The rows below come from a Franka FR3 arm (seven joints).
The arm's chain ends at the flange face. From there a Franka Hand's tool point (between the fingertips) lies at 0.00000 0.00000 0.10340 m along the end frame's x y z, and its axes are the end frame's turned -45 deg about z.
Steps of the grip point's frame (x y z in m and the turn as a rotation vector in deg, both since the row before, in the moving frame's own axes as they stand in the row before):
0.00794 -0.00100 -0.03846 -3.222 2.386 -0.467
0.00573 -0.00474 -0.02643 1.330 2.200 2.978
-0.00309 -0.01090 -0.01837 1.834 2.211 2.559
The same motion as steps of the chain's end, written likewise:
-0.00225 -0.00736 -0.03821 -0.591 3.965 -0.467
-0.00053 -0.00293 -0.02633 2.496 0.615 2.978
-0.01049 -0.00038 -0.01824 2.860 0.267 2.559

